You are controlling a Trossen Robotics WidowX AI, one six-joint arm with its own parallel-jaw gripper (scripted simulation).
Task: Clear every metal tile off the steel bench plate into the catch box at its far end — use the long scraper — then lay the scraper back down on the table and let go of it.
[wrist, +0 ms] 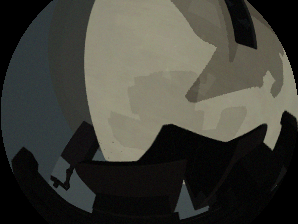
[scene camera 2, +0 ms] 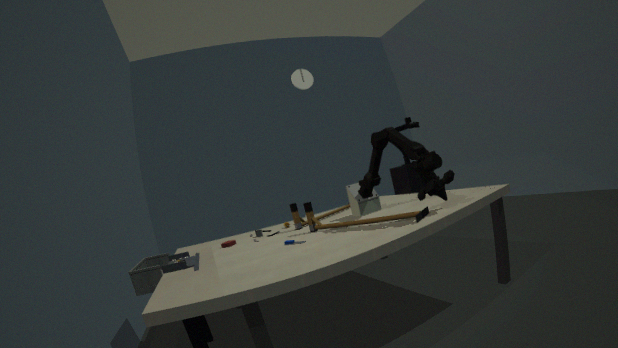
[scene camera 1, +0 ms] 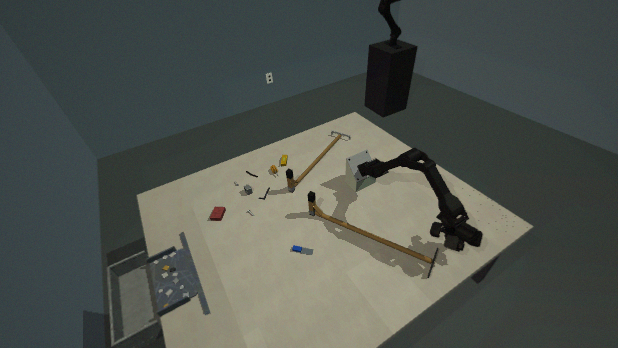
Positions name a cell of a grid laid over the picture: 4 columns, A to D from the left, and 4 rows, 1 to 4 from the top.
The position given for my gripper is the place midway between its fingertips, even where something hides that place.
Observation:
My gripper (wrist: C3) is shut and holds nothing. I also see a long scraper (scene camera 2: C3).
The long scraper shows as well in scene camera 1 (scene camera 1: C3).

